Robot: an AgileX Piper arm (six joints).
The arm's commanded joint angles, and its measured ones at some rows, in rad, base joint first. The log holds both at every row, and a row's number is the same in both.
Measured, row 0:
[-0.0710 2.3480 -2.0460 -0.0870 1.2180 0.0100]
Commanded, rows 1 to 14:
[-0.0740 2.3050 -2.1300 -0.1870 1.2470 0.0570]
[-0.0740 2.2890 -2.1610 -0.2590 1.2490 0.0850]
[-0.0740 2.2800 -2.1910 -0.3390 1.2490 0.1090]
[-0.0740 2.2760 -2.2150 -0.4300 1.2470 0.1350]
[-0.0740 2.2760 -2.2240 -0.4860 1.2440 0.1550]
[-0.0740 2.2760 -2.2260 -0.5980 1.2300 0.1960]
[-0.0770 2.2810 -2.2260 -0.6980 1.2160 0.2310]
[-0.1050 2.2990 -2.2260 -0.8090 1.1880 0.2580]
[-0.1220 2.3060 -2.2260 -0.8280 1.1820 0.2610]
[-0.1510 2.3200 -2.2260 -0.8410 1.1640 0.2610]
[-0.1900 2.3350 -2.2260 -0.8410 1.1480 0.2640]
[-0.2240 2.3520 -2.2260 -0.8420 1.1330 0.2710]
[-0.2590 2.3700 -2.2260 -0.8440 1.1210 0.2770]
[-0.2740 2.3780 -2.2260 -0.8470 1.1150 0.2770]
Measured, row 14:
[-0.2310 2.3570 -2.2240 -0.8210 1.1410 0.2640]
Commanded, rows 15 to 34:
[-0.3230 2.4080 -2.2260 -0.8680 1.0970 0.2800]
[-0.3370 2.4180 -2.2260 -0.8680 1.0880 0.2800]
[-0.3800 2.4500 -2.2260 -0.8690 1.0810 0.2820]
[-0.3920 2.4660 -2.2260 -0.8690 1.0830 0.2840]
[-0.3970 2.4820 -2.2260 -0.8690 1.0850 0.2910]
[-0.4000 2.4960 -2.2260 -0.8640 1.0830 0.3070]
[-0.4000 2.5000 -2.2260 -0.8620 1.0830 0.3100]
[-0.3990 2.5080 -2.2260 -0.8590 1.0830 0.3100]
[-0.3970 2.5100 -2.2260 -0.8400 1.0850 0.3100]
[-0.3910 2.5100 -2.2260 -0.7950 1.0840 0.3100]
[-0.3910 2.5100 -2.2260 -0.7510 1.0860 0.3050]
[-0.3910 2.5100 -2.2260 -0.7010 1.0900 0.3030]
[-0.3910 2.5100 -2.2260 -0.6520 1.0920 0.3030]
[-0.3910 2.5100 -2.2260 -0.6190 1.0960 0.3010]
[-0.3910 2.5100 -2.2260 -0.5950 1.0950 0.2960]
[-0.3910 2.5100 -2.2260 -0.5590 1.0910 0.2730]
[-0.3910 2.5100 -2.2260 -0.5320 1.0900 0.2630]
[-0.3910 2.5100 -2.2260 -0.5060 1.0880 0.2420]
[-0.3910 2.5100 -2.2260 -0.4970 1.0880 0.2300]
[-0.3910 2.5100 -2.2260 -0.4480 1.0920 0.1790]
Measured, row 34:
[-0.3900 2.5100 -2.2240 -0.4750 1.0940 0.2170]
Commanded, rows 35 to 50:
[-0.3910 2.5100 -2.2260 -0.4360 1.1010 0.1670]
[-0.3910 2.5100 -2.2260 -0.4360 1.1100 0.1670]
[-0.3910 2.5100 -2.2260 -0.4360 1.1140 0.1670]
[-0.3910 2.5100 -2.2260 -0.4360 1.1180 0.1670]
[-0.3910 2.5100 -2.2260 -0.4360 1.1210 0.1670]
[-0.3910 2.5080 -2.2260 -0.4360 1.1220 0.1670]
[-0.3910 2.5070 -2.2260 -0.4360 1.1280 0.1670]
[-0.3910 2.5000 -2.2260 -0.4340 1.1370 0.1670]
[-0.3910 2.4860 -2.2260 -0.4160 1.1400 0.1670]
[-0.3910 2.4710 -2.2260 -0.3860 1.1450 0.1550]
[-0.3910 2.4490 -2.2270 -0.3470 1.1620 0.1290]
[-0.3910 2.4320 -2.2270 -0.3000 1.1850 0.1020]
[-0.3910 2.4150 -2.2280 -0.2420 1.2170 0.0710]
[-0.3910 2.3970 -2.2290 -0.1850 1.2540 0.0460]
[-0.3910 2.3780 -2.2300 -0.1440 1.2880 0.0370]
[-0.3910 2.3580 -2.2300 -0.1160 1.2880 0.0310]
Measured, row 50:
[-0.3900 2.3920 -2.2250 -0.1620 1.2090 0.0530]
